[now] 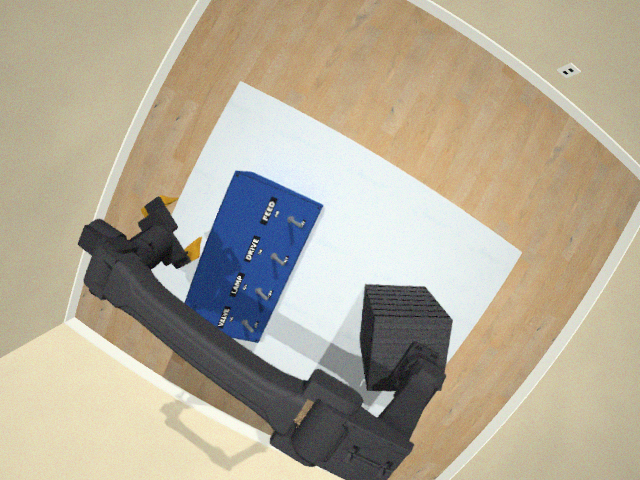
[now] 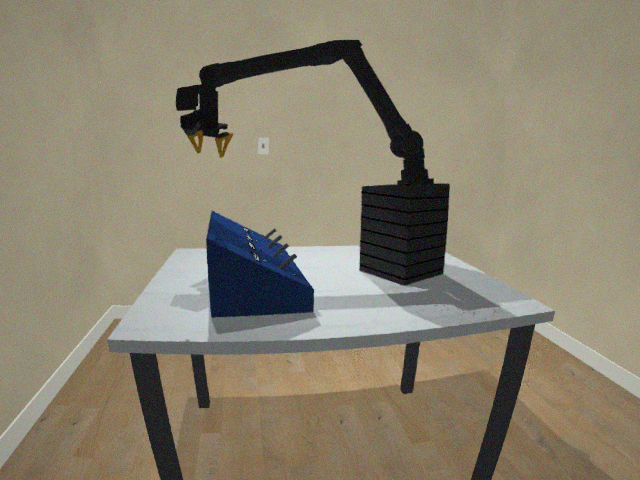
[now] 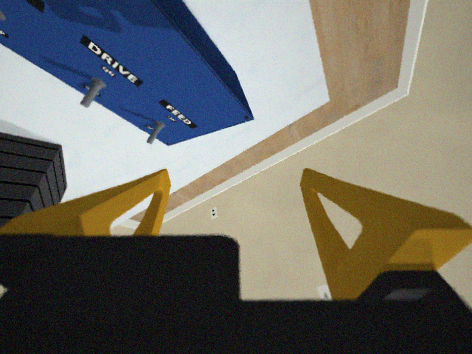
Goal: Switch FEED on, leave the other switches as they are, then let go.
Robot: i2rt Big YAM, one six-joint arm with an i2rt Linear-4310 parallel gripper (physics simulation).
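Places are measured from the arm's base along level axes (x ahead, y left, z up), in millimetres.
Where they show: gripper, fingertip midpoint: [image 1: 188, 218] [image 2: 210, 155] [image 3: 235, 176]; arm's base at its link origin: [image 1: 414, 365] [image 2: 415, 184].
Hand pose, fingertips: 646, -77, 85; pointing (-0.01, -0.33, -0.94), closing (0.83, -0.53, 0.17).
Things, the pixels of their top centre, and the offset from my fingertips, as dx, dy, dz. Level surfaces: height alone.
- grey FEED lever at its top centre: [image 3: 153, 139] [image 1: 295, 223] [image 2: 270, 228] -197, -63, -249
- FEED label at its top centre: [image 3: 179, 116] [image 1: 268, 211] -115, -56, -247
- DRIVE lever at its top centre: [image 3: 87, 100] [image 1: 277, 261] -206, +57, -249
- LAMP lever at its top centre: [image 1: 261, 297] -216, +177, -249
- VALVE lever at its top centre: [image 1: 247, 329] -225, +296, -249
- white table at its surface level: dz -380
The blue sloped switch box [image 1: 227, 217] [image 2: 248, 291] [image 3: 165, 55] stands on the table. The grey FEED lever [image 1: 296, 222] [image 2: 270, 234] [image 3: 156, 132] is at one end of the row, below the FEED label [image 1: 268, 210] [image 3: 178, 114]. It leans toward the box's low edge, away from its ON mark. The DRIVE lever [image 1: 278, 258] [image 3: 93, 92], LAMP lever [image 1: 262, 293] and VALVE lever [image 1: 248, 325] lean the same way. My gripper [image 1: 180, 224] [image 2: 210, 154] [image 3: 235, 176] is open and empty, high above the box's tall side, apart from all levers.
The black ribbed pedestal [image 1: 408, 335] [image 2: 403, 232] [image 3: 30, 170] carries the arm and stands on the white table [image 1: 361, 206] [image 2: 361, 330] [image 3: 260, 50], past the box's low edge. The arm [image 1: 206, 341] [image 2: 279, 62] stretches high over the table. Walls surround the floor.
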